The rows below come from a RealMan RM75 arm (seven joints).
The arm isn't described. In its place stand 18 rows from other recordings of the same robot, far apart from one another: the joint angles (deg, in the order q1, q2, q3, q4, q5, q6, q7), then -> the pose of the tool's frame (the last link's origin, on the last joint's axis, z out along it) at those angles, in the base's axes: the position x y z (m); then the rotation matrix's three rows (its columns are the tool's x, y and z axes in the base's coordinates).
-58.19, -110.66, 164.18, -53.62, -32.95, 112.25, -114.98 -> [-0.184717 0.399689 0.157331], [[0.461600 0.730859 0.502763], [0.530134 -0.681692 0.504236], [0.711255 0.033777 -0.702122]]
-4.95, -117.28, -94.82, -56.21, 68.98, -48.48, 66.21 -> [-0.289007 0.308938 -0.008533], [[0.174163 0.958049 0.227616], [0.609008 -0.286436 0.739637], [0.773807 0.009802 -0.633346]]
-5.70, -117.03, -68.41, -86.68, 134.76, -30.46, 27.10 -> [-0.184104 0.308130 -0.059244], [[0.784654 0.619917 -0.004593], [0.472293 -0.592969 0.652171], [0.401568 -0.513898 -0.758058]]
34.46, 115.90, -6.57, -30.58, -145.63, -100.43, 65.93 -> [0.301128 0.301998 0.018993], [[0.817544 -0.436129 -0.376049], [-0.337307 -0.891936 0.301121], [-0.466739 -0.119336 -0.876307]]
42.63, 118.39, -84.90, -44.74, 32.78, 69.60, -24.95 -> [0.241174 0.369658 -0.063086], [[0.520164 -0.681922 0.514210], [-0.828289 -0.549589 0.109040], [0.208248 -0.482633 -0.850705]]
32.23, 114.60, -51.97, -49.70, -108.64, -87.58, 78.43 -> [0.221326 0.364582 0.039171], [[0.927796 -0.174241 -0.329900], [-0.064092 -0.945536 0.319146], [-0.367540 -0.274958 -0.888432]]
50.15, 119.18, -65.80, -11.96, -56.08, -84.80, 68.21 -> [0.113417 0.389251 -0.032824], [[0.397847 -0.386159 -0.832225], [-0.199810 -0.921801 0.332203], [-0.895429 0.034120 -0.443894]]
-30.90, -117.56, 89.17, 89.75, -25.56, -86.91, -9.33 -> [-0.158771 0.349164 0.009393], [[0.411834 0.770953 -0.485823], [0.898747 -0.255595 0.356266], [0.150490 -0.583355 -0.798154]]
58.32, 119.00, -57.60, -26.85, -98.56, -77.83, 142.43 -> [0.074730 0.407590 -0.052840], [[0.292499 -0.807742 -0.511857], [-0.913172 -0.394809 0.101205], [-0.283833 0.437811 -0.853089]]
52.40, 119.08, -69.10, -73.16, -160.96, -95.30, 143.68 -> [0.115368 0.405291 0.033592], [[0.775418 -0.367659 0.513374], [-0.564855 -0.767278 0.303682], [0.282250 -0.525463 -0.802636]]
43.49, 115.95, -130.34, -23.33, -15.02, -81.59, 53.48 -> [0.118336 0.308186 -0.092620], [[0.607314 -0.085374 -0.789861], [-0.133391 -0.991053 0.004558], [-0.783184 0.102592 -0.613268]]
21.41, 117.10, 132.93, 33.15, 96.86, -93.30, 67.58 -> [0.267233 0.307257 0.033788], [[0.592994 -0.479668 -0.646743], [-0.109614 -0.843813 0.525324], [-0.797711 -0.240622 -0.552954]]
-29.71, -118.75, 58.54, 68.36, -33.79, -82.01, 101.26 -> [-0.259815 0.362968 0.042102], [[0.937654 -0.139073 -0.318534], [-0.023340 -0.939584 0.341522], [-0.346786 -0.312794 -0.884251]]
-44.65, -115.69, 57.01, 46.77, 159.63, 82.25, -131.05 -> [-0.263643 0.387516 0.018681], [[0.608921 0.616863 -0.498693], [0.753994 -0.645390 0.122331], [-0.246390 -0.450502 -0.858103]]
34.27, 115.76, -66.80, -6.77, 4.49, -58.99, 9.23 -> [0.336558 0.397876 0.076132], [[0.705523 -0.708686 0.000896], [0.140808 0.141418 0.979885], [-0.694558 -0.691205 0.199562]]
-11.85, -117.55, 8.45, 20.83, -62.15, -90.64, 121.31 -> [-0.382257 0.210566 0.014209], [[0.542860 0.789157 0.287287], [0.362943 -0.528938 0.767135], [0.757347 -0.312178 -0.573559]]
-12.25, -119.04, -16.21, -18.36, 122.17, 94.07, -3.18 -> [-0.281712 0.219348 -0.048206], [[0.579779 0.636503 0.508645], [-0.268379 -0.440250 0.856827], [0.769304 -0.633280 -0.084424]]
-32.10, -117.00, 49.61, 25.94, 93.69, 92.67, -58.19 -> [-0.230255 0.326710 -0.011434], [[0.740146 0.225583 0.633479], [0.038653 -0.954767 0.294833], [0.671334 -0.193734 -0.715386]]
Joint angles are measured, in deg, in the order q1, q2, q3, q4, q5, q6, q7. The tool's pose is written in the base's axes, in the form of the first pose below.
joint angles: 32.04, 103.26, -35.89, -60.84, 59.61, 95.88, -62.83
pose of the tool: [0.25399 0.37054 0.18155], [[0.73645 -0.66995 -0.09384], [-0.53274 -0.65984 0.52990], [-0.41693 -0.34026 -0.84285]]
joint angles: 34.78, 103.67, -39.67, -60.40, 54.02, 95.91, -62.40
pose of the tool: [0.24687 0.37967 0.16387], [[0.77051 -0.63739 -0.00703], [-0.56496 -0.68798 0.45553], [-0.29519 -0.34702 -0.89019]]
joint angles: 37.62, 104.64, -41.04, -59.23, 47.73, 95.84, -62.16
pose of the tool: [0.24387 0.38716 0.14879], [[0.77975 -0.62189 0.07238], [-0.59376 -0.69787 0.40053], [-0.19857 -0.35529 -0.91342]]
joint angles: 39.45, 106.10, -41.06, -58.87, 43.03, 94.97, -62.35
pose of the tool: [0.24222 0.39261 0.13773], [[0.78354 -0.60900 0.12325], [-0.60386 -0.69964 0.38191], [-0.14635 -0.37366 -0.91595]]
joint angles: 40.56, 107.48, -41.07, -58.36, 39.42, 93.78, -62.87
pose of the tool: [0.24310 0.39587 0.12733], [[0.78506 -0.59775 0.16238], [-0.61009 -0.70088 0.36953], [-0.10708 -0.38917 -0.91492]]
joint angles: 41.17, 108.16, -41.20, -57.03, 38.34, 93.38, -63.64
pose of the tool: [0.24357 0.39637 0.11824], [[0.78644 -0.59474 0.16674], [-0.61124 -0.71051 0.34865], [-0.08888 -0.37611 -0.92230]]
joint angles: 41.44, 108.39, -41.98, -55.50, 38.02, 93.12, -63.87
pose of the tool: [0.24505 0.39558 0.11022], [[0.78285 -0.59847 0.17023], [-0.61815 -0.71681 0.32261], [-0.07105 -0.35778 -0.93110]]
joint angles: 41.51, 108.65, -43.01, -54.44, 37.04, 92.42, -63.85
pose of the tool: [0.24846 0.39480 0.10349], [[0.77730 -0.59947 0.19089], [-0.62755 -0.71726 0.30287], [-0.04464 -0.35521 -0.93372]]
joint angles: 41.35, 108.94, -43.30, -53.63, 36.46, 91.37, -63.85
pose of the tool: [0.25258 0.39445 0.09912], [[0.77012 -0.60524 0.20150], [-0.63674 -0.71028 0.30011], [-0.03852 -0.35942 -0.93238]]
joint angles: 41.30, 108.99, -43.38, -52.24, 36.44, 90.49, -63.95
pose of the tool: [0.25640 0.39404 0.09493], [[0.76173 -0.61591 0.20106], [-0.64665 -0.70355 0.29472], [-0.04007 -0.35451 -0.93419]]
